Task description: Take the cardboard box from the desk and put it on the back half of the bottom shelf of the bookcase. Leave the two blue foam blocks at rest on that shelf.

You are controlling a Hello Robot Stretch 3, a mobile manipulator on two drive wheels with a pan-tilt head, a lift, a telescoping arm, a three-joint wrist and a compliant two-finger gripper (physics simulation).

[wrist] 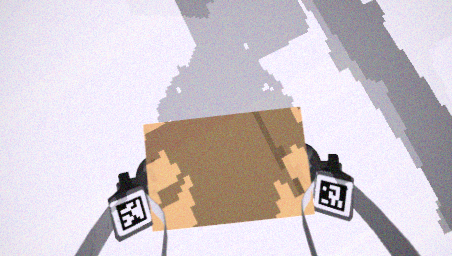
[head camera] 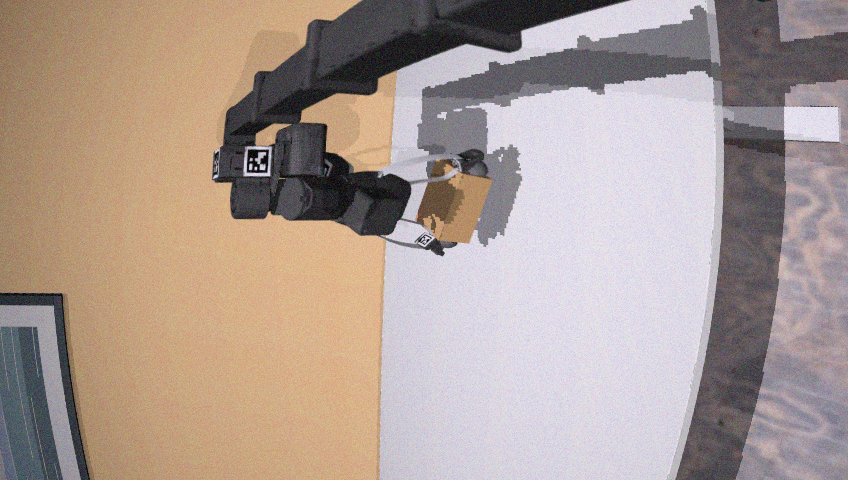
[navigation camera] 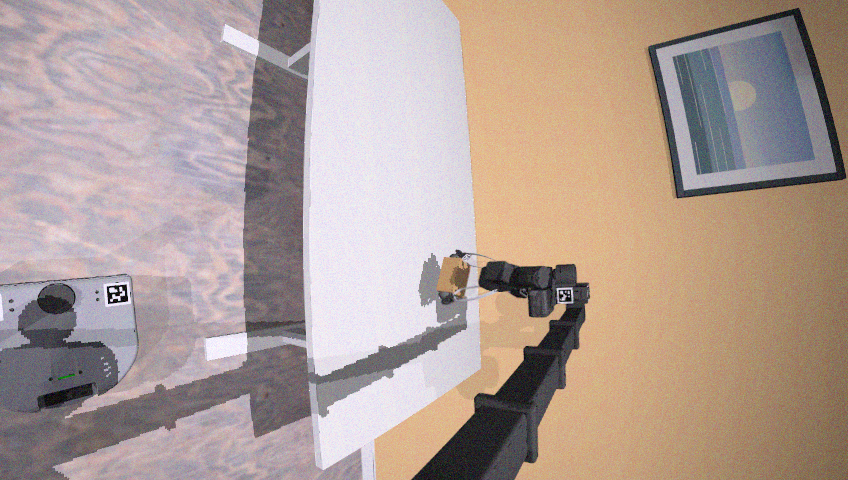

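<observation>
My gripper (navigation camera: 446, 276) is 0.84 m from the lens. For the white desk (navigation camera: 387, 193) that distance is 0.83 m from the lens, and a cardboard box (navigation camera: 454, 274) stands 0.80 m from the lens.
</observation>
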